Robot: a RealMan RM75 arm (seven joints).
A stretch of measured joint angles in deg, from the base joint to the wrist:
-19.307, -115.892, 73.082, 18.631, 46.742, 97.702, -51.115
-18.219, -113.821, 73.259, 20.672, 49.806, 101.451, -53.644
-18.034, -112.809, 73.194, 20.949, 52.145, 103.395, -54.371
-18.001, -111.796, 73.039, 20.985, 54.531, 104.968, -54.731
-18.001, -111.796, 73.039, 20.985, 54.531, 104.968, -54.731
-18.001, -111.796, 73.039, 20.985, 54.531, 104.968, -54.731
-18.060, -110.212, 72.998, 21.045, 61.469, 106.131, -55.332
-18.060, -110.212, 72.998, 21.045, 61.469, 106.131, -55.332
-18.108, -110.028, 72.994, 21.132, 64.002, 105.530, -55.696
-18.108, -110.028, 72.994, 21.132, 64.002, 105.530, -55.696
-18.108, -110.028, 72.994, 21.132, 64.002, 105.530, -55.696
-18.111, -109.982, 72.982, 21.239, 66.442, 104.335, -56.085
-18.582, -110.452, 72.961, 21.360, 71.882, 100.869, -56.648
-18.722, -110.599, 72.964, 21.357, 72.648, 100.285, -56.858
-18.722, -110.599, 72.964, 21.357, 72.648, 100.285, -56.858
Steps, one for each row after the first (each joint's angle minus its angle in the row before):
1.088, 2.071, 0.177, 2.041, 3.064, 3.749, -2.529
0.185, 1.012, -0.065, 0.277, 2.339, 1.944, -0.727
0.033, 1.013, -0.155, 0.036, 2.386, 1.573, -0.360
0.000, 0.000, 0.000, 0.000, 0.000, 0.000, 0.000
0.000, 0.000, 0.000, 0.000, 0.000, 0.000, 0.000
-0.059, 1.584, -0.041, 0.060, 6.938, 1.163, -0.601
0.000, 0.000, 0.000, 0.000, 0.000, 0.000, 0.000
-0.048, 0.184, -0.004, 0.087, 2.533, -0.601, -0.364
0.000, 0.000, 0.000, 0.000, 0.000, 0.000, 0.000
0.000, 0.000, 0.000, 0.000, 0.000, 0.000, 0.000
-0.003, 0.046, -0.012, 0.107, 2.440, -1.195, -0.389
-0.471, -0.470, -0.021, 0.121, 5.440, -3.466, -0.563
-0.140, -0.147, 0.003, -0.003, 0.766, -0.584, -0.210
0.000, 0.000, 0.000, 0.000, 0.000, 0.000, 0.000

